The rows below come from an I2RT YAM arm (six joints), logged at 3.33 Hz.
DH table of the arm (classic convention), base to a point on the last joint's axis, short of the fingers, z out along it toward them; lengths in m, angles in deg. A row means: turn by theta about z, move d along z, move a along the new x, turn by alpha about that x. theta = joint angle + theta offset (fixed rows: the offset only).
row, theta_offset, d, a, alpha
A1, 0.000, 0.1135, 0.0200, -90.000
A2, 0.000, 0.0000, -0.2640, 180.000
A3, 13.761, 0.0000, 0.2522, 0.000
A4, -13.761, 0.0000, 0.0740, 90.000
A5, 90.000, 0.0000, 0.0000, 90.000
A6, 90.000, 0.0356, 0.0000, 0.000
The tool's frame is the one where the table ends.
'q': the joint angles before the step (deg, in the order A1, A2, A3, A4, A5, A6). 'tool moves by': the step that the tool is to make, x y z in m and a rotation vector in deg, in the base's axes. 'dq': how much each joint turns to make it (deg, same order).
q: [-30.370, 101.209, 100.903, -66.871, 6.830, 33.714]
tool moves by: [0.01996, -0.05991, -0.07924, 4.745, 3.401, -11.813]
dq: [-5.836, 12.371, -0.983, 7.147, 0.044, 6.382]
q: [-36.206, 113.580, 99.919, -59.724, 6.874, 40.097]
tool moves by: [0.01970, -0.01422, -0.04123, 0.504, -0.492, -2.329]
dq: [0.021, 6.361, 0.002, 6.162, 0.000, 2.469]
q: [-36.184, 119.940, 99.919, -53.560, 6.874, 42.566]
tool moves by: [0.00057, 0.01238, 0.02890, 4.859, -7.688, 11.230]
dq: [0.437, -3.605, 0.745, -0.809, -11.409, -7.606]
